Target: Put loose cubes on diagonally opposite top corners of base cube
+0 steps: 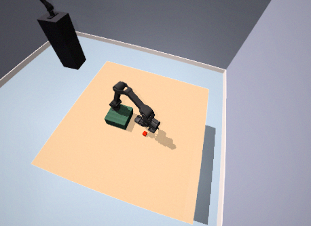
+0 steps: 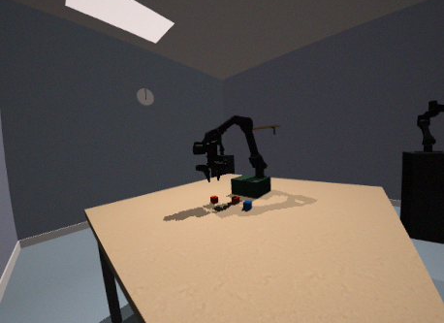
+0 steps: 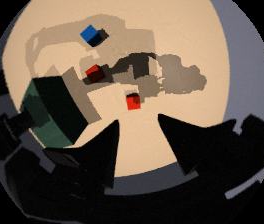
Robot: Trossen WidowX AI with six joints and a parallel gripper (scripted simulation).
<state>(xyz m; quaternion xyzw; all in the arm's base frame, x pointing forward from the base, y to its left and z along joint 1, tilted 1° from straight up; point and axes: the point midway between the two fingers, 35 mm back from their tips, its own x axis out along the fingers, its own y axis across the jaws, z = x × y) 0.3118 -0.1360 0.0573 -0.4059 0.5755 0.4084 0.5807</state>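
Now: the blue cube 2 cm behind my gripper tip, 20 cm to the left of it and 10 cm below it.
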